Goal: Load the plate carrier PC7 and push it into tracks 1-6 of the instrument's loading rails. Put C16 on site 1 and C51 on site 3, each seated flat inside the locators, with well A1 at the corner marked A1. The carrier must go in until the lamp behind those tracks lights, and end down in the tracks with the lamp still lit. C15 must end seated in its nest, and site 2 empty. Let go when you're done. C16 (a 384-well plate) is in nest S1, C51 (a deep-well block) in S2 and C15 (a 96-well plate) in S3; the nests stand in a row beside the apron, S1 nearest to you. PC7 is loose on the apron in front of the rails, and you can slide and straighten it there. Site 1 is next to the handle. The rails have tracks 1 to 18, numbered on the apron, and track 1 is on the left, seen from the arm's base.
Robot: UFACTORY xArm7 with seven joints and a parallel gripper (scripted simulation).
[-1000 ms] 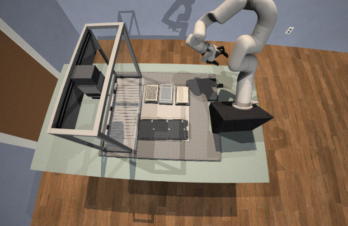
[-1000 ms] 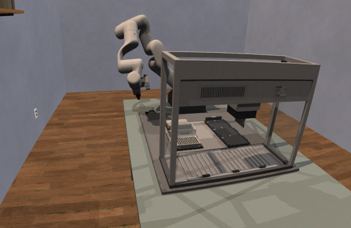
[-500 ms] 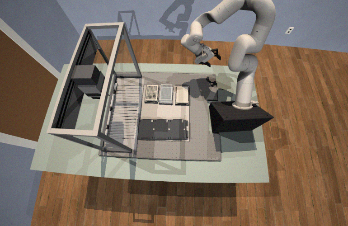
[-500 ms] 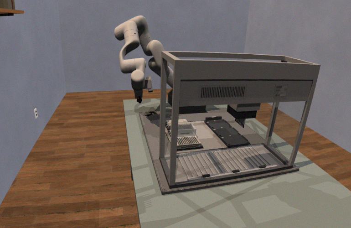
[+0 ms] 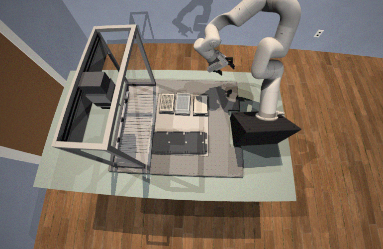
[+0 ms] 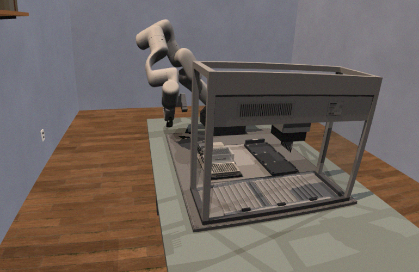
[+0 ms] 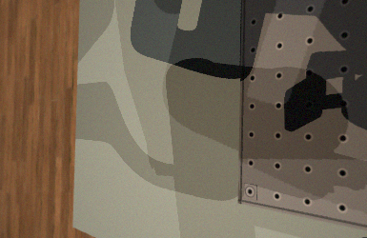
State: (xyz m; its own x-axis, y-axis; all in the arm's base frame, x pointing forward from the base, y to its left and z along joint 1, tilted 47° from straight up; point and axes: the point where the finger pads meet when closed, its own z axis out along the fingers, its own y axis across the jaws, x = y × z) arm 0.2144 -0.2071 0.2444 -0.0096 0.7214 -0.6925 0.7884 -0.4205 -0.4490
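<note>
The nest S2 lies 280 mm ahead of my hand, 200 mm to the left of it and 120 mm below it. From my hand the other things lie so: dark plate carrier PC7: 450 mm to the left, 290 mm ahead, 110 mm below; then dark nest S1: 200 mm to the left, 160 mm ahead, 120 mm below.
</note>
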